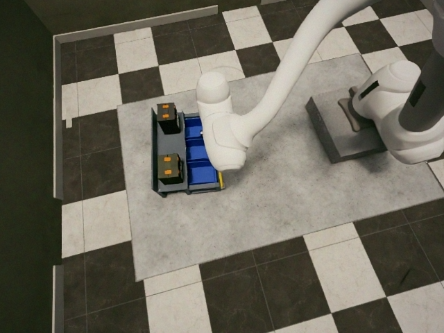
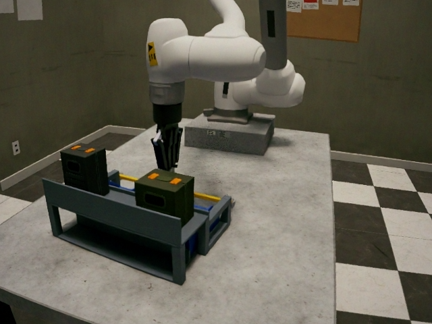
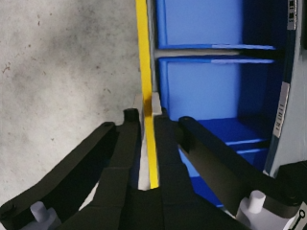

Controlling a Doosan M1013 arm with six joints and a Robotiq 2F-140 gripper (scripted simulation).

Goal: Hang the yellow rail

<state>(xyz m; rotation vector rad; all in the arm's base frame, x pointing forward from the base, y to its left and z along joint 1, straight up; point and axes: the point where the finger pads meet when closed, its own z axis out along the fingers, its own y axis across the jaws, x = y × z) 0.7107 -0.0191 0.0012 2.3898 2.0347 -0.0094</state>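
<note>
The yellow rail lies 3 cm below my hand.
</note>
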